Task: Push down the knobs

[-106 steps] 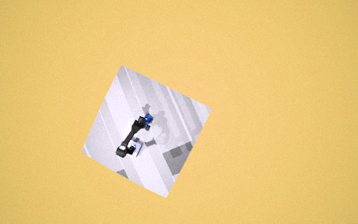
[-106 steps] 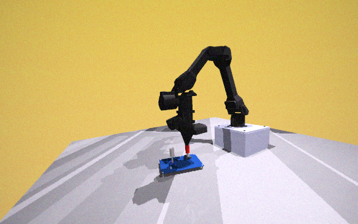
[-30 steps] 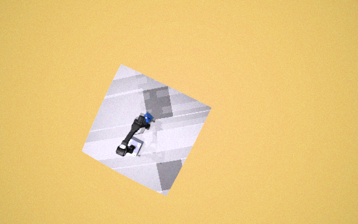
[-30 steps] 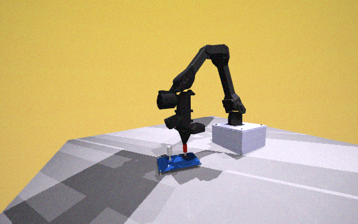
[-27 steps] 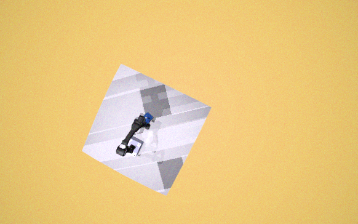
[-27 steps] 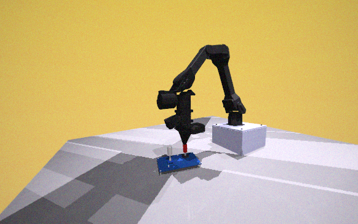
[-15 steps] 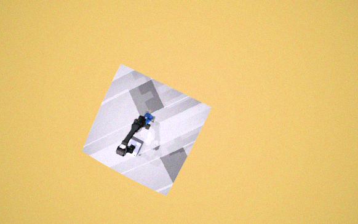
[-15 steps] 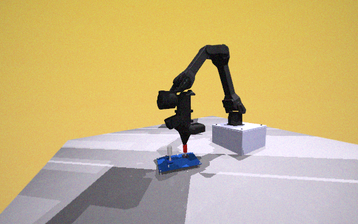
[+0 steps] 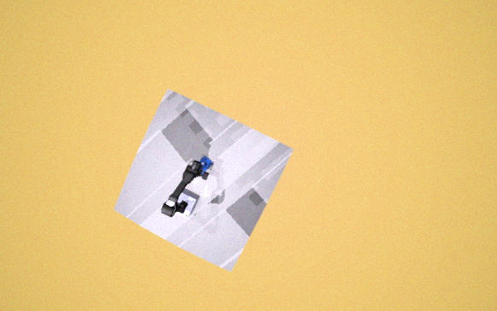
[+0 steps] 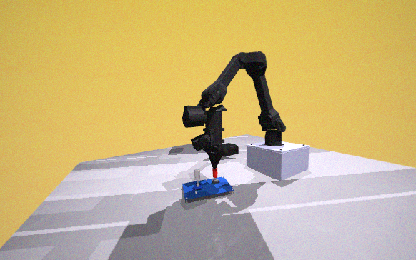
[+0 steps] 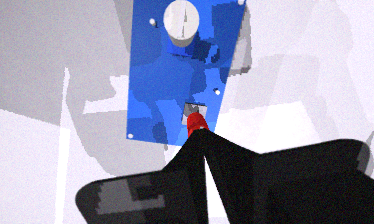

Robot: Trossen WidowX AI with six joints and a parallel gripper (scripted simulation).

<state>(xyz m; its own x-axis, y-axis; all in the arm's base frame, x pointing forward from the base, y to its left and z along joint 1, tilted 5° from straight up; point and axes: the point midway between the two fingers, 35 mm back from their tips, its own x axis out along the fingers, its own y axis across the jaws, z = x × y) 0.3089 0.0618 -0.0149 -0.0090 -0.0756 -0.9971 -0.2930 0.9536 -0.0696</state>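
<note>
The red knob is 1 cm below my gripper tip.
</note>
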